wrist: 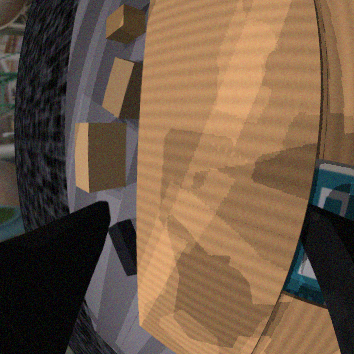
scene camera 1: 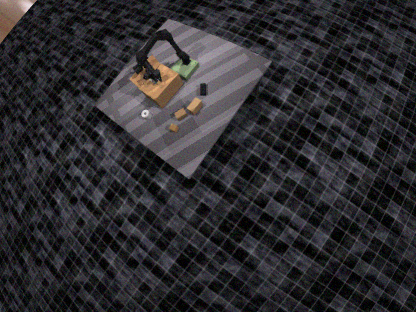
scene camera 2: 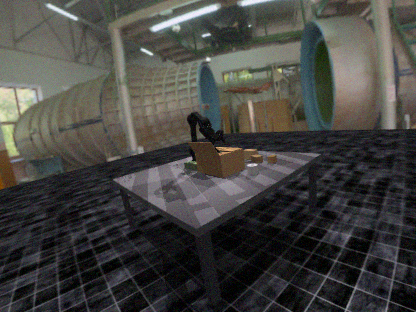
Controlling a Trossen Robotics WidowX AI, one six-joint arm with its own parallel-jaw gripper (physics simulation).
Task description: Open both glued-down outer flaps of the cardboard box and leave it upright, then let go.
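Seen in the pictures: gripper, fingertip midpoint: [wrist: 206, 212] [scene camera 1: 160, 82] [scene camera 2: 222, 147]; arm's base, link origin: [scene camera 1: 186, 62].
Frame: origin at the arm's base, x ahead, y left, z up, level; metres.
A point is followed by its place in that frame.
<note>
The cardboard box [scene camera 1: 172, 94] @(z -0.029, x 0.334, y 0.092 m) [scene camera 2: 231, 164] @(z 0.016, x 0.485, y -0.044 m) stands upright on the table. One outer flap [scene camera 2: 206, 154] @(z 0.099, x 0.333, y -0.129 m) is raised and leans outward at the box's left in scene camera 2. The other outer flap [wrist: 200, 100] @(z 0.104, x 0.392, y 0.041 m), on the side toward the small blocks, lies roughly flat over the top. A teal and white item [wrist: 299, 284] @(z 0.087, x 0.302, y -0.023 m) shows through the gap beside this flap. My gripper [scene camera 1: 158, 79] @(z 0.118, x 0.342, y 0.024 m) [scene camera 2: 221, 135] [wrist: 206, 212] @(z 0.118, x 0.342, y 0.024 m) is open and empty over the box. In the wrist view its right finger is at the flap's gap-side edge; whether it touches is unclear.
Several small cardboard blocks [scene camera 1: 195, 106] @(z 0.027, x 0.333, y 0.374 m) [scene camera 2: 256, 158] @(z -0.013, x 0.472, y 0.247 m) [wrist: 106, 157] @(z -0.010, x 0.323, y 0.323 m) and a black block [scene camera 1: 203, 89] @(z -0.019, x 0.151, y 0.309 m) [wrist: 124, 245] @(z -0.018, x 0.162, y 0.285 m) lie beside the box. A white roll [scene camera 1: 145, 114] @(z -0.012, x 0.623, y 0.010 m) [scene camera 2: 252, 165] @(z 0.010, x 0.630, y 0.004 m) stands near the table edge. A green base plate [scene camera 1: 190, 69] @(z -0.001, x 0.051, y 0.086 m) [scene camera 2: 190, 165] @(z -0.018, x 0.048, y -0.098 m) is under the arm's base.
</note>
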